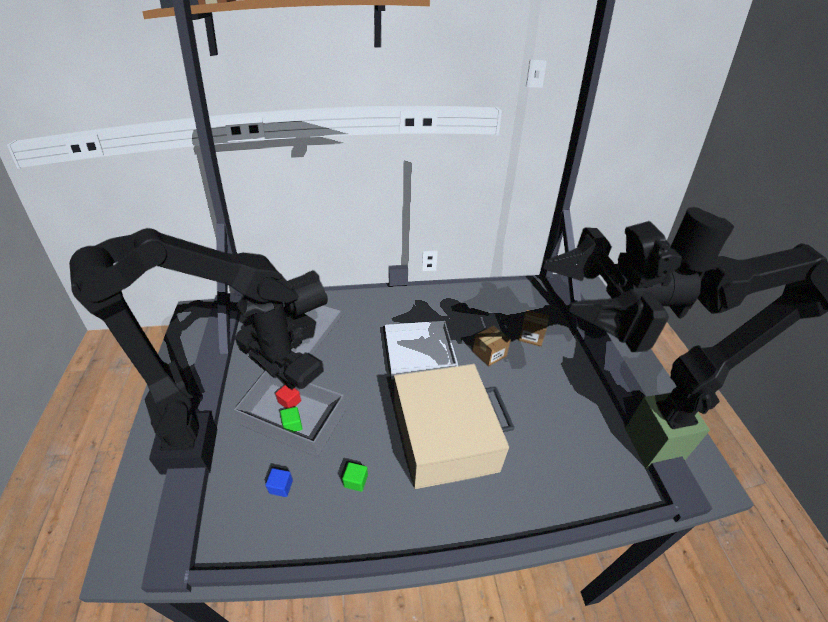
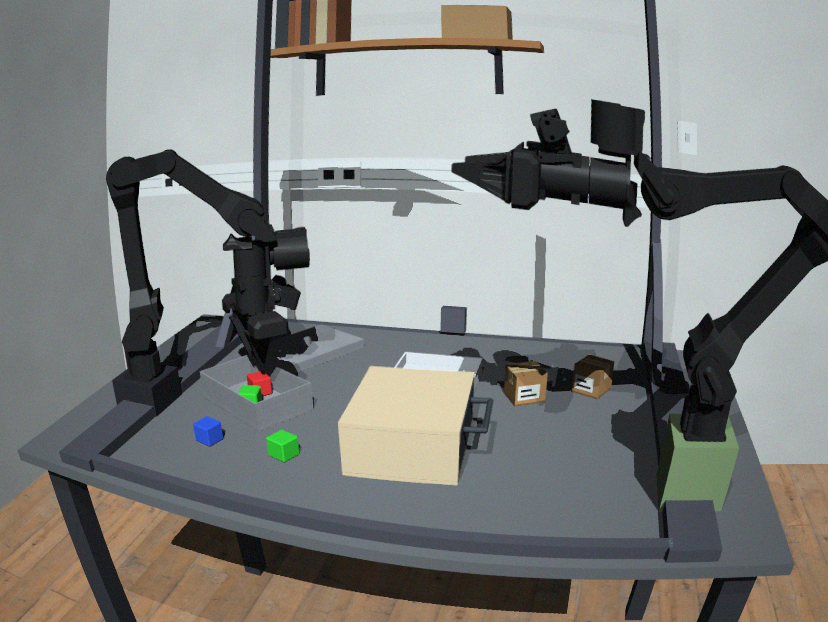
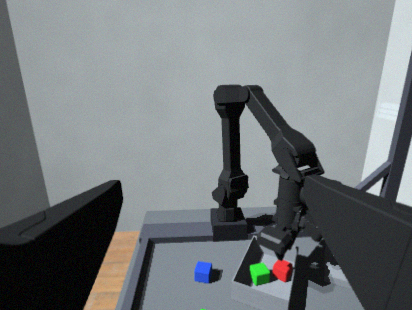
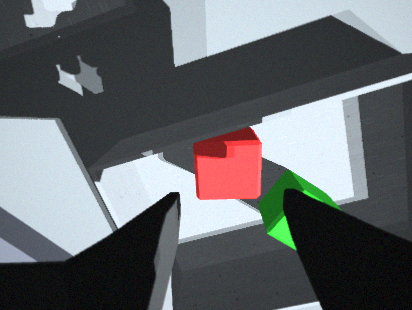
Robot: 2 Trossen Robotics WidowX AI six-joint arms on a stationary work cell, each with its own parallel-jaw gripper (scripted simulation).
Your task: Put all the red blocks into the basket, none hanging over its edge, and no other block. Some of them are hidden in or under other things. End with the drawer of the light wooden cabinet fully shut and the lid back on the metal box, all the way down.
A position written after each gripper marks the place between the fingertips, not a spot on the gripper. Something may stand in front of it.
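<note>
You've got the left gripper in image 1 at its spot, the left gripper (image 1: 555, 284), and it's there in image 2 (image 2: 458, 163) and image 3 (image 3: 214, 187) too. As for the right gripper (image 2: 256, 360), image 1 (image 1: 284, 382) shows it as well, and so do image 3 (image 3: 284, 254) and image 4 (image 4: 231, 199). Then there's a grey lid (image 1: 326, 318).
</note>
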